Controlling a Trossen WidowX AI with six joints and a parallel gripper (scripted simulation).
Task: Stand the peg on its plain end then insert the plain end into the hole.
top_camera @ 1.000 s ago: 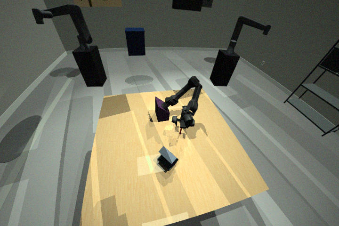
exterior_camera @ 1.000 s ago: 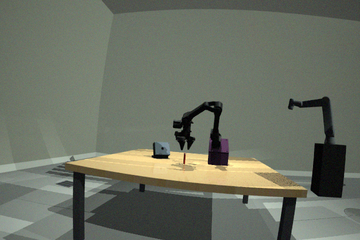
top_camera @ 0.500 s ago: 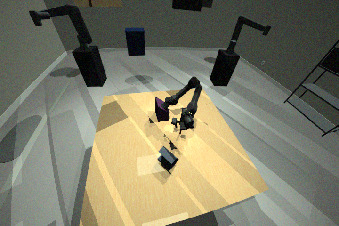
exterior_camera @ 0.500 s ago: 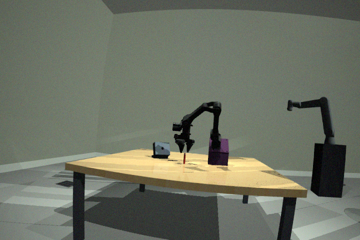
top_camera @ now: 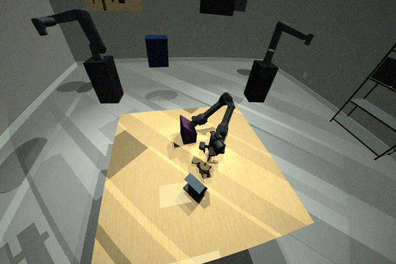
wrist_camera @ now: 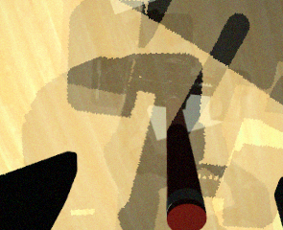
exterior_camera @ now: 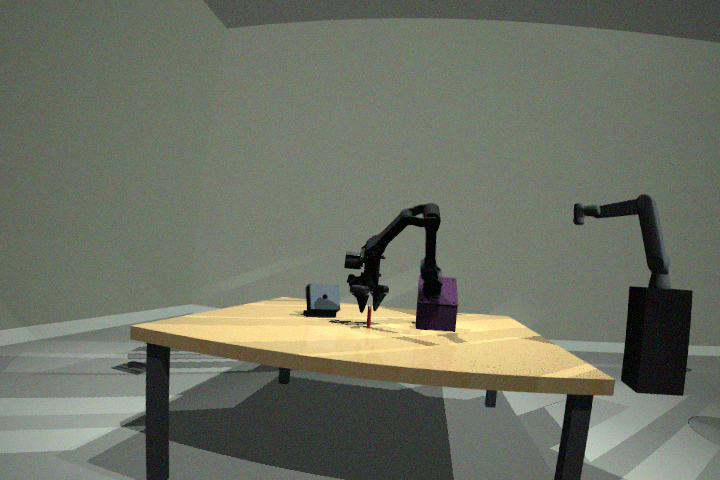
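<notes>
My gripper tip is right at the red peg. Round my gripper tip: grey sloped panel: 240 mm ahead, 130 mm to the right, 20 mm above.
</notes>
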